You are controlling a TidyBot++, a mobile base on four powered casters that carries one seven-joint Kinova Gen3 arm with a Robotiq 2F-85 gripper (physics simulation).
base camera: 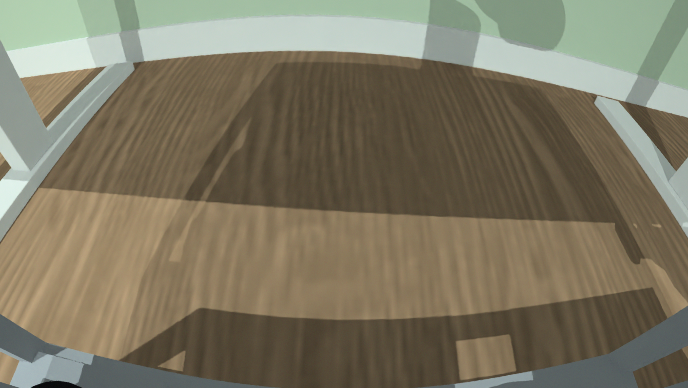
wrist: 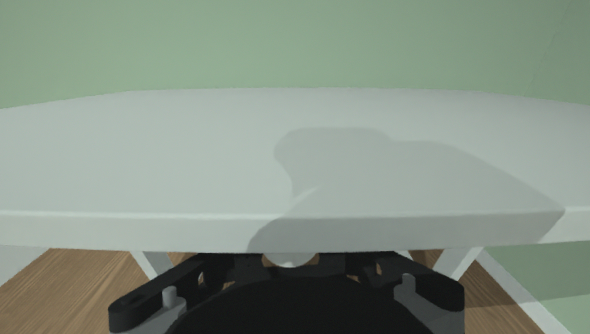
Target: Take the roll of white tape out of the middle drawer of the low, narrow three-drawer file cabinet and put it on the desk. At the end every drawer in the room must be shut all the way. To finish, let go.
In view: my gripper [wrist: 290,237] and a desk [wrist: 278,169].
